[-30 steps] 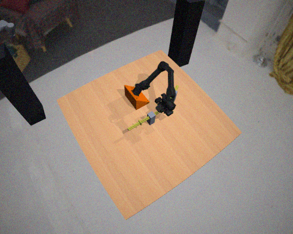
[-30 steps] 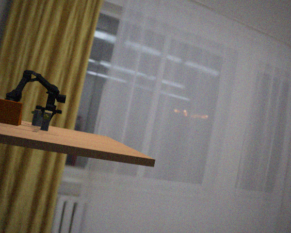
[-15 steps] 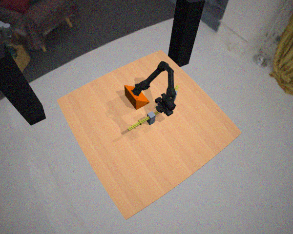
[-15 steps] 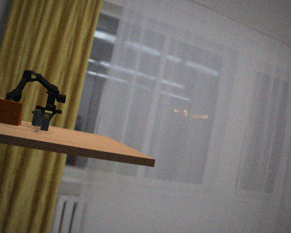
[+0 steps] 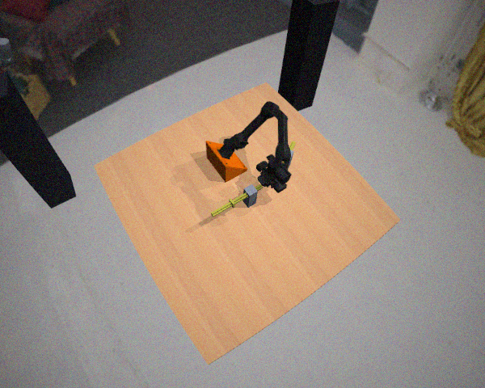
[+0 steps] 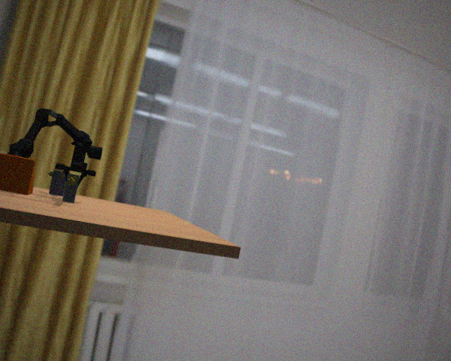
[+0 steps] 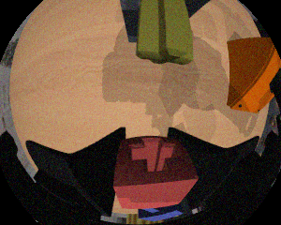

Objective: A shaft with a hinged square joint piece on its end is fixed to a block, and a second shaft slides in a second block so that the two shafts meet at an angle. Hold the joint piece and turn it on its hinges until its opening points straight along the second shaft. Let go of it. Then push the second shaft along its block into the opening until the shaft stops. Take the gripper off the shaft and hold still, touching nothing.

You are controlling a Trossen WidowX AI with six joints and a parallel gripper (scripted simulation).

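Now: the red square joint piece 40 mm above my gripper tip and 20 mm to the left of it.
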